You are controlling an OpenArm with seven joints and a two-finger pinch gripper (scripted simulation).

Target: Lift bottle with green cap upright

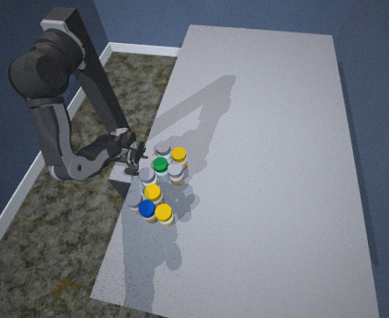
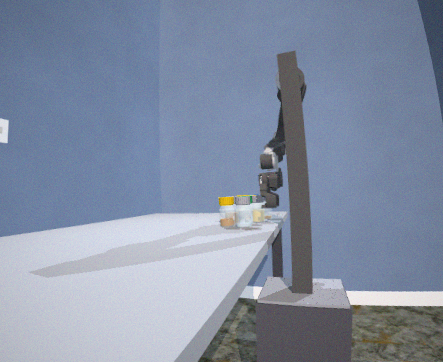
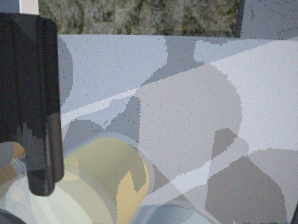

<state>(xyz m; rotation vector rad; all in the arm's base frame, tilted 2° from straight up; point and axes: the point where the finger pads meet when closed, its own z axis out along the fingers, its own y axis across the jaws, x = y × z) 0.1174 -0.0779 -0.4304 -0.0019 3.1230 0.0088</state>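
Right now the yellow-capped bottle is 150 mm ahead of my hand, 60 mm to the left of it and 10 mm below it.
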